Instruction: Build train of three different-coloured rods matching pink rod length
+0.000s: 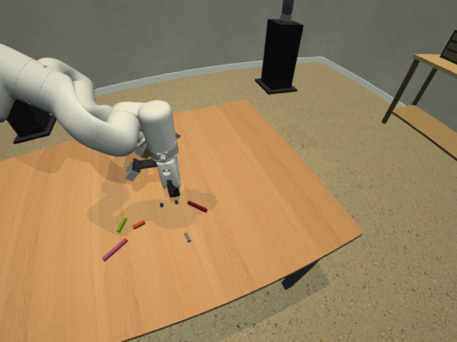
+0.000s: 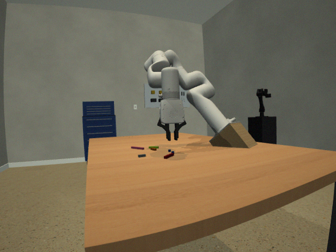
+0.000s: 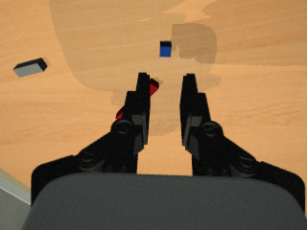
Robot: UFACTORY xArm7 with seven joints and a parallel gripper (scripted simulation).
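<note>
The grey rod lies 140 mm ahead of my hand, 10 mm to the left of it and 70 mm below it. From my hand the other things lie so: orange rod 50 mm ahead, 140 mm to the right, 70 mm below; then lime rod 40 mm ahead, 190 mm to the right, 70 mm below; then red rod 40 mm ahead, 60 mm to the left, 70 mm below.
</note>
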